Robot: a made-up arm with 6 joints.
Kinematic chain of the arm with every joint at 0, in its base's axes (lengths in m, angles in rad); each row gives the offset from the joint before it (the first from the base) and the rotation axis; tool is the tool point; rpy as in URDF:
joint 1: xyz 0 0 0.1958 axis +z
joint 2: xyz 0 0 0 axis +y
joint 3: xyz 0.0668 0 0.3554 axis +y
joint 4: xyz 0.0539 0 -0.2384 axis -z
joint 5: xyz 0 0 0 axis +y
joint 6: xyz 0.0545 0 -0.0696 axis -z
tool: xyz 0 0 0 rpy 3.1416 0 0
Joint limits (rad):
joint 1: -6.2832..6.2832
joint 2: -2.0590..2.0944
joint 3: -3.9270..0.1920
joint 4: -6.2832..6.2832
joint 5: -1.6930..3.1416
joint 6: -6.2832..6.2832
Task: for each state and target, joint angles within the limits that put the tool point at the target. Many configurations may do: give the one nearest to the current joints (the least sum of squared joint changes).
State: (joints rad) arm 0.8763 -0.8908 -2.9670 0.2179 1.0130 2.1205
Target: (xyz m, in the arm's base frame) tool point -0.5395 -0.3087 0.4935
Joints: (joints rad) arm 0.5241 -1.2553 -2.9419 0.2283 0.8009 2.1205
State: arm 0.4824 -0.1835 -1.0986 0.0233 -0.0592 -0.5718
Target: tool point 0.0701 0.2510 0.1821
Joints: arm 1.2793 0.3634 -0.2850 -0.1158 0.1537 -0.5718
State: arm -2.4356 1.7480 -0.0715 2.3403 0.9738 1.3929
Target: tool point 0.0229 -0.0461 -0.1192
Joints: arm -2.2720 1.9239 -0.4950 2.1838 1.3763 1.3929
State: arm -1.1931 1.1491 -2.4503 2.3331 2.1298 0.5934
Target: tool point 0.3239 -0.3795 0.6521
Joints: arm -0.9491 0.6535 -2.6272 2.4796 1.5553 0.5934
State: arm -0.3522 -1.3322 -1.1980 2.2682 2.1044 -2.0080
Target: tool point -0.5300 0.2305 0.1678
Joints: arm -0.3024 -2.0590 -1.8382 2.3248 2.4995 -2.0080
